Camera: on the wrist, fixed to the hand. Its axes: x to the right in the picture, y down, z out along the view.
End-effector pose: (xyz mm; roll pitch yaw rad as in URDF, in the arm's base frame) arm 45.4 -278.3 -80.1 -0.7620 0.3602 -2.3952
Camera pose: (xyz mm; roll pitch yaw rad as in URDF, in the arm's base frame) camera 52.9 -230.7 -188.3 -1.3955 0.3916 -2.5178
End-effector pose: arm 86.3 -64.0 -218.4 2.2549 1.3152 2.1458
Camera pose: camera -8.8 2.0 -193.3 2.0585 1.2725 2.5529
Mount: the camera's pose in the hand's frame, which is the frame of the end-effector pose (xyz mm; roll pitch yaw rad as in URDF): 2.8 57.5 -103.5 -0.5915 0.1027 -0.0588
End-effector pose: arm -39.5 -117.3 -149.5 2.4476 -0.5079 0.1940
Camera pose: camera -96.9 -106.1 -46.5 1.7938 -0.5458 0.3237
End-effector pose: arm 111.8 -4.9 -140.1 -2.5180 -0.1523 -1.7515
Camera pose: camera 7.3 19.2 -89.8 -3.1038 -0.2699 -1.7644
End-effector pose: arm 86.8 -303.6 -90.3 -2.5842 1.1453 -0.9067
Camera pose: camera 38.2 -409.5 -69.1 3.1026 1.0271 -0.9156
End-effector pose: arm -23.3 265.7 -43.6 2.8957 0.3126 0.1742
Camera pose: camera 19.3 242.1 64.4 2.3296 0.2262 0.2581
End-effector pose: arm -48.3 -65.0 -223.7 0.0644 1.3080 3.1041
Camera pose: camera 44.7 -132.6 -252.3 -0.8384 1.4061 2.7830
